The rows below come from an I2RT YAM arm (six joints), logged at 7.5 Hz.
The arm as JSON. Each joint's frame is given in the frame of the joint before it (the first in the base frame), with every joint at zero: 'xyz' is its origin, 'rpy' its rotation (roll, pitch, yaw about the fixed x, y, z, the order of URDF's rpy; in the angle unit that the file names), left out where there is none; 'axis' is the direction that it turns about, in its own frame. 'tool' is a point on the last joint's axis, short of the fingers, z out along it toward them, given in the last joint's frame.
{
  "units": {
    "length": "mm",
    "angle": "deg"
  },
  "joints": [
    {
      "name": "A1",
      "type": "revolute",
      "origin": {
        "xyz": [
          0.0,
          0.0,
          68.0
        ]
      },
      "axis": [
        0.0,
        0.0,
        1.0
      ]
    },
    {
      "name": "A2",
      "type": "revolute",
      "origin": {
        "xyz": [
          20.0,
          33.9,
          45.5
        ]
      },
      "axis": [
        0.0,
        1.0,
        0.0
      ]
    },
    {
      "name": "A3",
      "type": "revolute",
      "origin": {
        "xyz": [
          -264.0,
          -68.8,
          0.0
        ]
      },
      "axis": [
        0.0,
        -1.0,
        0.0
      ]
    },
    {
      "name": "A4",
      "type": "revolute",
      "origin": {
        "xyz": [
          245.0,
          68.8,
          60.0
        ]
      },
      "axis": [
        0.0,
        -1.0,
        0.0
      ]
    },
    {
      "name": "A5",
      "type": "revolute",
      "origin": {
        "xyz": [
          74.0,
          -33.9,
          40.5
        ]
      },
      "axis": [
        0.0,
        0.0,
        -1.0
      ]
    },
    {
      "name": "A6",
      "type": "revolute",
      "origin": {
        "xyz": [
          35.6,
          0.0,
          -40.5
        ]
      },
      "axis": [
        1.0,
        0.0,
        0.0
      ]
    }
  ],
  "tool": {
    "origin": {
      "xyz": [
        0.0,
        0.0,
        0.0
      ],
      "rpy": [
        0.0,
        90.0,
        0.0
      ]
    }
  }
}
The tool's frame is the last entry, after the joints.
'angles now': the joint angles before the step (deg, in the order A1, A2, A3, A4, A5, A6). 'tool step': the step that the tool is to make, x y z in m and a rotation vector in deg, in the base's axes. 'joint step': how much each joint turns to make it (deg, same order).
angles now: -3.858, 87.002, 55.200, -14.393, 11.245, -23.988
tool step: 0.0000, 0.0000, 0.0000, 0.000, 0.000, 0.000
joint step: 0.000, 0.000, 0.000, 0.000, 0.000, 0.000
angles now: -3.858, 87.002, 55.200, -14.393, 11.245, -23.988
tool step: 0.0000, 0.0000, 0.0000, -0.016, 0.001, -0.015
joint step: 0.003, 0.001, 0.000, 0.000, 0.024, 0.002
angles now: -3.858, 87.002, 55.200, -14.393, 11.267, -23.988
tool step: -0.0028, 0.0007, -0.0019, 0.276, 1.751, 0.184
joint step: 0.071, -0.118, -0.013, -1.875, -0.193, 0.025
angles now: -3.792, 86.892, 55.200, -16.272, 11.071, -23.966
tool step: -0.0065, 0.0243, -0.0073, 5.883, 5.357, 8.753
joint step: 3.514, 0.038, -0.009, -5.462, -7.719, -0.463
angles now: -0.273, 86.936, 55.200, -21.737, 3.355, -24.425
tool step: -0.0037, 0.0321, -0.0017, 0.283, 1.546, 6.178
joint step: 5.914, -0.009, -0.003, -1.536, -0.443, -0.007
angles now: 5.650, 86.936, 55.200, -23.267, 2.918, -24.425
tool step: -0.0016, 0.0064, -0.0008, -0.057, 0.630, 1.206
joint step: 1.215, 0.022, -0.006, -0.605, -0.005, 0.014
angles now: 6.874, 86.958, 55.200, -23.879, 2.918, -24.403
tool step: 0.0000, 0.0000, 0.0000, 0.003, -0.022, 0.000
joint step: 0.000, -0.006, -0.011, 0.028, 0.000, 0.000
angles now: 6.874, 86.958, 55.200, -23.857, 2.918, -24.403
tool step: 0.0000, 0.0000, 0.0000, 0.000, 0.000, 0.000
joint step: 0.000, 0.000, 0.000, 0.000, 0.000, 0.000
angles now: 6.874, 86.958, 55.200, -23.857, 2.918, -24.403
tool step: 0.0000, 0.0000, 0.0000, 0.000, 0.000, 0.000
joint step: 0.000, 0.000, 0.000, 0.000, 0.000, 0.000
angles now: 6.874, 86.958, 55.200, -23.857, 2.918, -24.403
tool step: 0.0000, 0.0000, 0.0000, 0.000, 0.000, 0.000
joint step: 0.000, 0.000, 0.000, 0.000, 0.000, 0.000
